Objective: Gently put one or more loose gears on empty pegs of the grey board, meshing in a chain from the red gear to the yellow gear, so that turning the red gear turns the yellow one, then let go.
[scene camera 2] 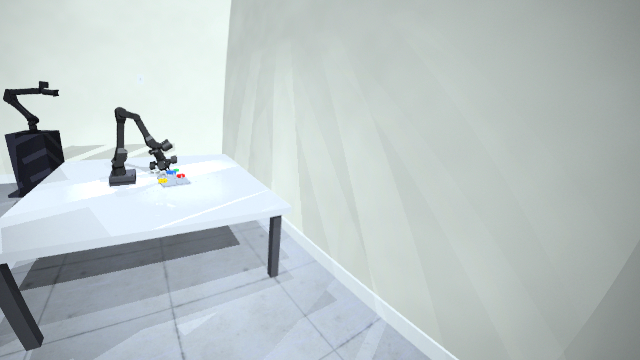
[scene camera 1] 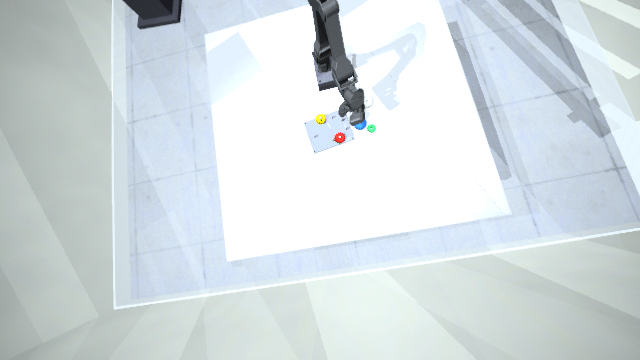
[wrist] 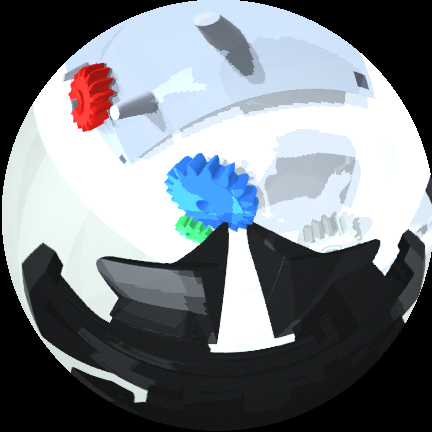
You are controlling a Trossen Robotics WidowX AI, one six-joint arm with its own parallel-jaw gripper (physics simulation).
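Pixels of known places: gripper, fingertip midpoint: [scene camera 2: 168,170] [scene camera 1: 363,118] [wrist: 236,227]; arm's base, link origin: [scene camera 2: 119,174] [scene camera 1: 324,66].
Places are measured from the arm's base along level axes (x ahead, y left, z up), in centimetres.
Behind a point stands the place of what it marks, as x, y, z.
My gripper [scene camera 1: 358,122] @(27.1, 17.9, -3.9) [scene camera 2: 168,169] @(27.1, 17.9, -3.9) [wrist: 236,227] @(27.1, 17.9, -3.9) is nearly closed on the edge of the blue gear [scene camera 1: 360,126] @(31.1, 15.9, -3.9) [scene camera 2: 171,173] @(29.5, 13.1, -4.6) [wrist: 207,192] @(28.6, 14.4, -3.7), which looks tilted and slightly raised beside the board. The grey board [scene camera 1: 322,143] @(37.9, -2.9, -4.8) [scene camera 2: 173,184] @(32.1, -9.2, -4.8) [wrist: 310,65] has the red gear [scene camera 1: 340,137] @(36.3, 6.1, -2.6) [scene camera 2: 181,176] [wrist: 90,97] and the yellow gear [scene camera 1: 321,119] @(26.2, -2.7, -3.0) [scene camera 2: 162,181] @(25.4, -5.2, -3.9) on it. Bare pegs stand near the red gear in the wrist view. The green gear [scene camera 1: 371,128] @(33.0, 21.0, -3.8) [scene camera 2: 176,170] @(32.5, 19.5, -4.4) [wrist: 192,229] @(31.6, 19.8, -4.0) lies beyond the blue one, partly hidden in the wrist view. The white gear [scene camera 1: 369,102] @(19.0, 21.1, -4.1) [wrist: 332,232] @(19.4, 17.5, -4.4) lies on the other side.
The arm's base [scene camera 1: 326,80] @(8.0, 0.8, 0.1) [scene camera 2: 122,178] @(2.7, -4.5, -1.3) stands on the white table [scene camera 1: 280,210] @(69.8, -24.8, -5.6) [scene camera 2: 215,200] @(55.0, -36.1, -5.6), behind the board. A second arm [scene camera 2: 20,107] stands on a dark pedestal [scene camera 1: 159,20] [scene camera 2: 37,160] beyond the table. Pale shadows and glare blur the white surfaces.
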